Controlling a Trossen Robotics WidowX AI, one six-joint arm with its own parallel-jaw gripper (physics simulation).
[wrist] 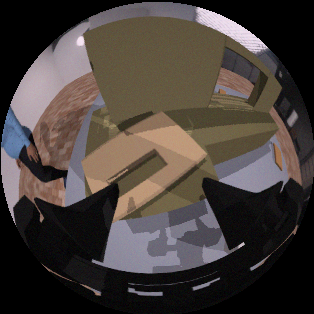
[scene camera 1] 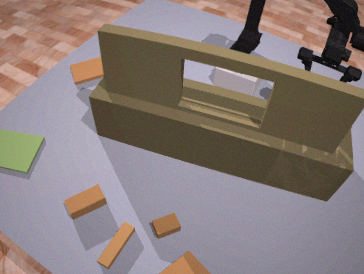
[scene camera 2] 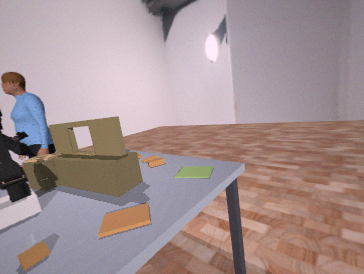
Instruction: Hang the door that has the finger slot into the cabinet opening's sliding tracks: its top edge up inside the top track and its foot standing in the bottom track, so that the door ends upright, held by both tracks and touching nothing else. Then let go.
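Places are measured from the arm's base along level axes (x ahead, y left, z up), in metres.
Pixels of known places: gripper, fingertip midpoint: (wrist: 160, 185) (scene camera 2: 33, 154); arm's base at its link origin: (scene camera 2: 20, 196).
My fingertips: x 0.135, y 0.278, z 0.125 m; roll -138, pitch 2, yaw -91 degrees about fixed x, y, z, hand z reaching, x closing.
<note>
Ahead of a thing's pixels: the offset from my fingertips to its top centre. "spot": to the spot under its first point.
The olive cabinet (scene camera 1: 210, 145) (scene camera 2: 100, 175) (wrist: 155, 65) is a long base with an upright panel that has a rectangular opening. Ridges like tracks {spot: dx +0.198, dy -0.222, dz -0.033 m} (scene camera 1: 220, 114) show through the opening in scene camera 1. The tan door with the finger slot {dx +0.044, dy +0.027, dz -0.027 m} (wrist: 160, 129) lies roughly flat and askew on an olive block beside the upright panel in the wrist view, out of the tracks. It does not show in scene camera 1. My gripper (scene camera 1: 327, 71) (wrist: 160, 185) is open, with its fingers wide apart above the near part of the door. Nothing shows gripped. The door's underside contact is hidden.
Orange blocks {dx +0.513, dy -0.440, dz -0.169 m} (scene camera 1: 86, 201) {dx +0.567, dy -0.309, dz -0.184 m} (scene camera 1: 116, 245) {dx +0.464, dy -0.228, dz -0.174 m} (scene camera 1: 166, 225) lie before the cabinet. An orange slab {dx +0.060, dy -0.769, dz -0.191 m} (scene camera 2: 126, 220) and an orange block {dx -0.184, dy -0.671, dz -0.174 m} (scene camera 2: 34, 255) lie on the other side. A green plate {dx +0.494, dy -0.762, dz -0.196 m} (scene camera 1: 19, 151) (scene camera 2: 195, 172) lies flat. A white box (scene camera 1: 235, 80) stands behind the cabinet. A person (scene camera 2: 30, 115) stands beyond the table.
</note>
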